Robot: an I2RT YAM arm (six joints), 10 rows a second.
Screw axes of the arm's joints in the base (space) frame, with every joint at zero. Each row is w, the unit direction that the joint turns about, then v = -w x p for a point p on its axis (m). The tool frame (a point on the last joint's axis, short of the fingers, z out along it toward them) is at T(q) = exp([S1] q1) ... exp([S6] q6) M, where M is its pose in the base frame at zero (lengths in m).
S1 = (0, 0, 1, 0, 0, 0)
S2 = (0, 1, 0, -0.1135, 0, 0.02)
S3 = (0, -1, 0, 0.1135, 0, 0.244)
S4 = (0, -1, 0, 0.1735, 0, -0.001)
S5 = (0, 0, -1, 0, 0.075, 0)
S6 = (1, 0, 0, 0, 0.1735, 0)
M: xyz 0.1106 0 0.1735 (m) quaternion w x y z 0.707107 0 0.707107 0
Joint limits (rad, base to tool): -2.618..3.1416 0..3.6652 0..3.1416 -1.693..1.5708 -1.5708..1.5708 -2.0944..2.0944
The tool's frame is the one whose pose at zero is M.
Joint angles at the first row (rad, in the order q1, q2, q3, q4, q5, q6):
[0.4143 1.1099 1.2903 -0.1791 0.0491 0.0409]
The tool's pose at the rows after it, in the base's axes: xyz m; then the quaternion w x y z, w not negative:
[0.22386 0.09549 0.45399 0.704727 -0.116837 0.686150 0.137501]
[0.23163 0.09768 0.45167 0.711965 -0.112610 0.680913 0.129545]
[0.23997 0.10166 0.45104 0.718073 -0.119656 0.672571 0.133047]
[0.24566 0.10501 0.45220 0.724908 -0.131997 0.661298 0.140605]
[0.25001 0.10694 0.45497 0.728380 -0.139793 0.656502 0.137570]
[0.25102 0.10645 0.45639 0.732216 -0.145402 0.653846 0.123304]
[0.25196 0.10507 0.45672 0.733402 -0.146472 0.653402 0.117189]
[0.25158 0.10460 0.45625 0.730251 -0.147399 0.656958 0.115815]
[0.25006 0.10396 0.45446 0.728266 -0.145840 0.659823 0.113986]
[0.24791 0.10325 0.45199 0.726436 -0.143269 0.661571 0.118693]
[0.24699 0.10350 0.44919 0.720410 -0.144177 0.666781 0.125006]
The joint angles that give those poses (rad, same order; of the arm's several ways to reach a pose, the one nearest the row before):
[0.4104 1.1098 1.2800 -0.1391 0.0490 0.0225]
[0.4082 1.1322 1.2737 -0.0941 0.0642 0.0130]
[0.4073 1.1614 1.2778 -0.0496 0.0479 0.0039]
[0.4063 1.1835 1.2842 -0.0101 0.0176 -0.0070]
[0.4053 1.2031 1.3036 -0.0014 0.0088 -0.0240]
[0.4034 1.2072 1.3103 -0.0002 0.0176 -0.0538]
[0.3975 1.2088 1.3124 -0.0002 0.0184 -0.0640]
[0.3964 1.2073 1.3141 -0.0133 0.0183 -0.0651]
[0.3972 1.1998 1.3051 -0.0184 0.0243 -0.0644]
[0.3976 1.1889 1.2897 -0.0171 0.0223 -0.0532]
[0.3987 1.1843 1.2818 -0.0283 0.0139 -0.0421]

